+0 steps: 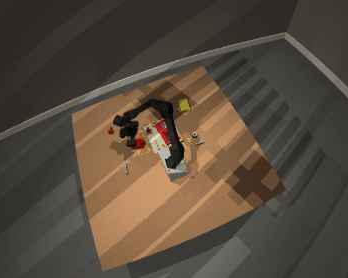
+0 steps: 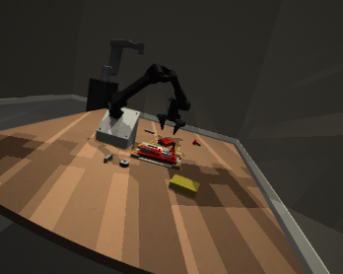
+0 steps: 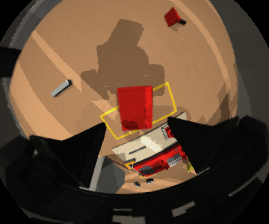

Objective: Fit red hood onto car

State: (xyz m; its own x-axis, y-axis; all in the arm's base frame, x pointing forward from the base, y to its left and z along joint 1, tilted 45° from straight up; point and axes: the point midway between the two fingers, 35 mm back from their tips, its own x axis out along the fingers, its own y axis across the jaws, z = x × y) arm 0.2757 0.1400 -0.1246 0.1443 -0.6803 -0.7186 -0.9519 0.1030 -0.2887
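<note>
Right now my gripper tip is 60 mm above the red hood. Also, from my gripper tip: yellow block (420 mm to the right, 220 mm ahead, 60 mm below); then dark wheel-like part (420 mm to the right, 70 mm below, 50 mm behind); then grey part (170 mm behind, 120 mm to the left, 70 mm below).
</note>
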